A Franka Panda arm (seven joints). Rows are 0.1 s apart.
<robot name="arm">
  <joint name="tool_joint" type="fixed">
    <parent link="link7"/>
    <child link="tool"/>
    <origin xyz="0 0 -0.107" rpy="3.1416 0 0"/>
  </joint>
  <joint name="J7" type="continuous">
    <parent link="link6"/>
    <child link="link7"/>
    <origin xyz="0.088 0 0" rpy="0 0 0"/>
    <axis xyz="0 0 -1"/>
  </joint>
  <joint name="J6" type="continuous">
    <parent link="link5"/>
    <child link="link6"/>
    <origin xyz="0 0 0" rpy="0 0 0"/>
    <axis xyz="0 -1 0"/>
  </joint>
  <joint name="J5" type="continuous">
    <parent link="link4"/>
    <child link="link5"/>
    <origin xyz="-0.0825 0 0.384" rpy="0 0 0"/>
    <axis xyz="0 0 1"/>
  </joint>
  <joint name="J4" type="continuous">
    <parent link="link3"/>
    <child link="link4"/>
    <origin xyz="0.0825 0 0" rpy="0 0 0"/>
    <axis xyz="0 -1 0"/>
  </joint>
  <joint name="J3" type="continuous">
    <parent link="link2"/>
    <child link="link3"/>
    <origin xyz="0 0 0.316" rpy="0 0 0"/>
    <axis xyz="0 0 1"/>
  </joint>
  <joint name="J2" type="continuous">
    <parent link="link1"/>
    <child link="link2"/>
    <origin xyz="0 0 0" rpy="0 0 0"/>
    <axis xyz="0 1 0"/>
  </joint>
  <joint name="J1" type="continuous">
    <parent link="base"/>
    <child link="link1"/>
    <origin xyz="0 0 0.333" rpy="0 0 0"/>
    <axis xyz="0 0 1"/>
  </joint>
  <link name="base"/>
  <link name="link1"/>
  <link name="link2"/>
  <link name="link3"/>
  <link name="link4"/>
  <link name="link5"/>
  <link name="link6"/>
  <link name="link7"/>
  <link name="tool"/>
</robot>
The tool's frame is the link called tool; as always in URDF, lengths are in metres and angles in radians. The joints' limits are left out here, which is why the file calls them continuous.
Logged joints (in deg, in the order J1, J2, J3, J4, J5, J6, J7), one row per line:
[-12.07 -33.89 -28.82 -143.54 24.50 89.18 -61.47]
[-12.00 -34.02 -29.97 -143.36 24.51 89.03 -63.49]
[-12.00 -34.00 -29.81 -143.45 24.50 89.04 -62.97]
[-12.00 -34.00 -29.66 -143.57 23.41 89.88 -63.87]
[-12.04 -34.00 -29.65 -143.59 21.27 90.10 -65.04]
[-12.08 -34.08 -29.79 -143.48 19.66 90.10 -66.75]
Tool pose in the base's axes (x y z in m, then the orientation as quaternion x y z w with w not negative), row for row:
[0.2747 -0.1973 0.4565 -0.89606 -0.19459 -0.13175 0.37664]
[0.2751 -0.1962 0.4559 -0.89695 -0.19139 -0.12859 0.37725]
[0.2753 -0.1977 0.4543 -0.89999 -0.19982 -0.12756 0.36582]
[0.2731 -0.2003 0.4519 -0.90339 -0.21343 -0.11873 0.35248]
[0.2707 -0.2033 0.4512 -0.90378 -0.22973 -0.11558 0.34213]
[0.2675 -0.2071 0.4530 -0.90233 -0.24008 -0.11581 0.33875]
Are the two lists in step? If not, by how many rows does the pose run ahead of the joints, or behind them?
The pose runs 1 row ahead of the joints: the pose in row i belongs to the joints in row i + 1.
